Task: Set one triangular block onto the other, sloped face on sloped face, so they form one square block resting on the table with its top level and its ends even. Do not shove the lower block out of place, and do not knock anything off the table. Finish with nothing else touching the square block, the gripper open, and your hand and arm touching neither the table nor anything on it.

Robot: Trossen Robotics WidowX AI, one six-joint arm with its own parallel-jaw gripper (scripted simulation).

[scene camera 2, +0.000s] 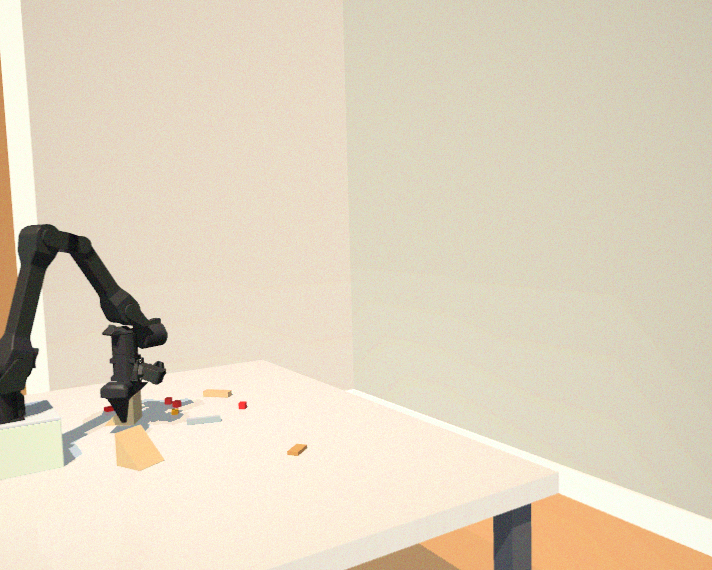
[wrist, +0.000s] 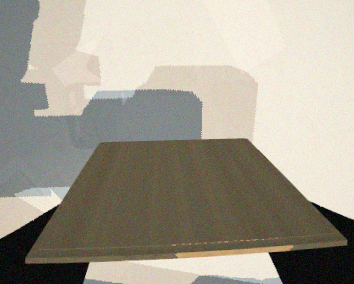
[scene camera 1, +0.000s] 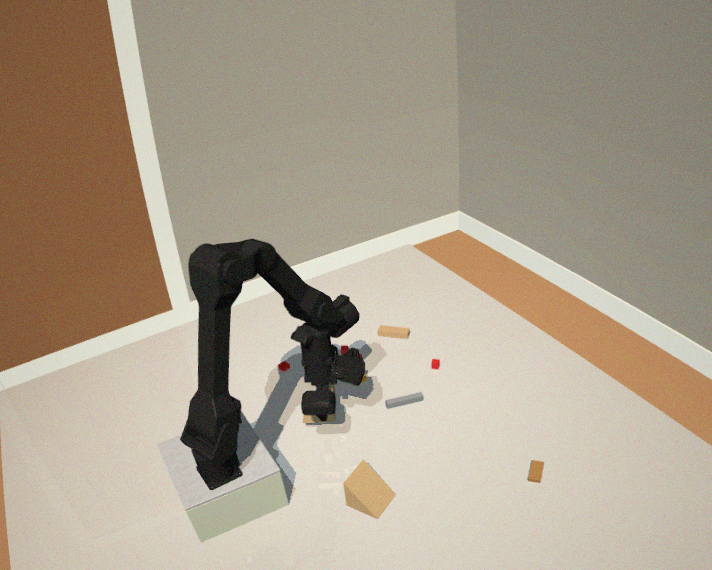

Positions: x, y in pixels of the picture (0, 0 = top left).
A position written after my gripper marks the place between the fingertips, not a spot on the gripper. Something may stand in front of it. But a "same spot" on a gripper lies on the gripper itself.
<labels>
My gripper shows in scene camera 2, in the wrist view [176, 190] and in scene camera 1. One and the same spot on my gripper: [scene camera 1: 349, 368] is [scene camera 2: 148, 367].
</labels>
